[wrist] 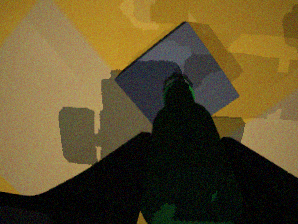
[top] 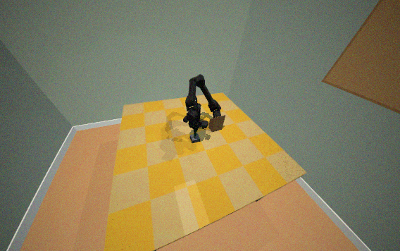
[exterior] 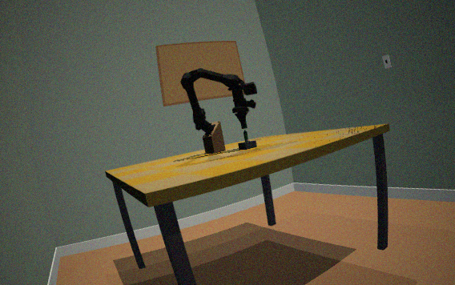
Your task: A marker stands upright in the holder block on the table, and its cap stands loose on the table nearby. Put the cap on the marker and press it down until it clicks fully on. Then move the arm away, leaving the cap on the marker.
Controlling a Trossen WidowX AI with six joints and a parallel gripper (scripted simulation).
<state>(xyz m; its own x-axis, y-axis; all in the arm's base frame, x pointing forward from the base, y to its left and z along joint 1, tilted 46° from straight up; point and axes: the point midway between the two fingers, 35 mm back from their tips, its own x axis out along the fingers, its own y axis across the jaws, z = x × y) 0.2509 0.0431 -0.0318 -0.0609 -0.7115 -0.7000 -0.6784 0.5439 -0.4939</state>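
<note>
Right now my gripper tip is 100 mm above the holder block. The rest, counted from my gripper tip: green cap (10 mm above).
</note>
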